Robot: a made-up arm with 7 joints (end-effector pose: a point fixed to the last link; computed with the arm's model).
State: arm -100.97 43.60 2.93 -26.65 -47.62 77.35 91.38
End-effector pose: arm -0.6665 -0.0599 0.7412 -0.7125 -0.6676 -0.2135 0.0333
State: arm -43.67 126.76 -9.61 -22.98 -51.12 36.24 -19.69
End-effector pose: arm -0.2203 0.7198 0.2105 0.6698 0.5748 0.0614 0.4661
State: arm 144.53 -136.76 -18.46 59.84 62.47 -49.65 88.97
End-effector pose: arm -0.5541 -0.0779 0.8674 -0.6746 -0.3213 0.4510 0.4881
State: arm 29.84 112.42 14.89 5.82 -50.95 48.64 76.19
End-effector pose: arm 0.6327 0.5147 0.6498 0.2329 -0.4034 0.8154 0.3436
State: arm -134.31 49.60 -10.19 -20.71 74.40 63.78 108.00
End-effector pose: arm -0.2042 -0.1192 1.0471 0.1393 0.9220 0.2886 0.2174
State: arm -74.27 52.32 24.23 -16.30 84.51 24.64 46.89
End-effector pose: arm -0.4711 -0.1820 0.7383 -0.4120 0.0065 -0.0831 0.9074
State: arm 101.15 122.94 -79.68 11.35 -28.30 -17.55 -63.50
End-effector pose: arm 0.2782 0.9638 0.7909 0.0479 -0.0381 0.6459 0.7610
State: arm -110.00 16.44 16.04 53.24 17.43 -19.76 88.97
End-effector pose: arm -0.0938 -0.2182 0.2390 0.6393 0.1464 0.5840 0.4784
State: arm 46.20 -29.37 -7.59 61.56 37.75 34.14 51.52
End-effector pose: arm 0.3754 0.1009 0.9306 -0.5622 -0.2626 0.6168 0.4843
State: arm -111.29 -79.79 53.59 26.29 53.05 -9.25 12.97
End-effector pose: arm 0.2872 0.4302 0.1099 0.4189 0.2535 0.7493 0.4459
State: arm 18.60 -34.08 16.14 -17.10 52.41 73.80 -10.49
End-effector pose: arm 0.0870 -0.1785 0.9259 -0.5865 -0.4487 -0.4447 0.5068
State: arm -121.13 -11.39 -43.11 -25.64 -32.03 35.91 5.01
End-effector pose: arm 0.1564 -0.4562 1.0239 0.2988 -0.8923 -0.0617 0.3328
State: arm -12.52 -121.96 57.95 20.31 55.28 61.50 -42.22
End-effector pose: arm 0.2573 0.6093 0.7208 -0.3190 -0.6717 0.5788 0.3347
